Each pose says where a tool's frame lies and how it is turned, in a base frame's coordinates. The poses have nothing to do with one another.
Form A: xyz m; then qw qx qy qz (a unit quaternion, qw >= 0).
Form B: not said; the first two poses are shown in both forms.
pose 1, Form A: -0.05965 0.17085 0.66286 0.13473 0.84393 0.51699 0.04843
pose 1, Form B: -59.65 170.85 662.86 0.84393 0.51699 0.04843 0.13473
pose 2, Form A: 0.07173 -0.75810 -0.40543 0.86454 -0.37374 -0.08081 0.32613
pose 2, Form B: 71.73 -758.10 -405.43 -0.37374 -0.08081 0.32613 0.86454
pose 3, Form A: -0.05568 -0.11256 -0.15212 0.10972 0.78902 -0.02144 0.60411
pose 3, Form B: -55.68 -112.56 -152.12 0.78902 -0.02144 0.60411 0.10972
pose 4, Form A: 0.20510 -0.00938 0.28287 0.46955 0.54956 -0.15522 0.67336
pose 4, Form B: 205.10 -9.38 282.87 0.54956 -0.15522 0.67336 0.46955
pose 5, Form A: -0.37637 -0.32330 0.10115 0.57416 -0.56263 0.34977 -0.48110
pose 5, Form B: -376.37 -323.30 101.15 -0.56263 0.34977 -0.48110 0.57416
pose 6, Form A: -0.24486 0.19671 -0.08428 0.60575 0.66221 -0.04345 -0.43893
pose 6, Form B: -244.86 196.71 -84.28 0.66221 -0.04345 -0.43893 0.60575
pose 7, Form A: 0.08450 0.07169 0.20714 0.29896 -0.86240 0.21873 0.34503
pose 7, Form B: 84.50 71.69 207.14 -0.86240 0.21873 0.34503 0.29896
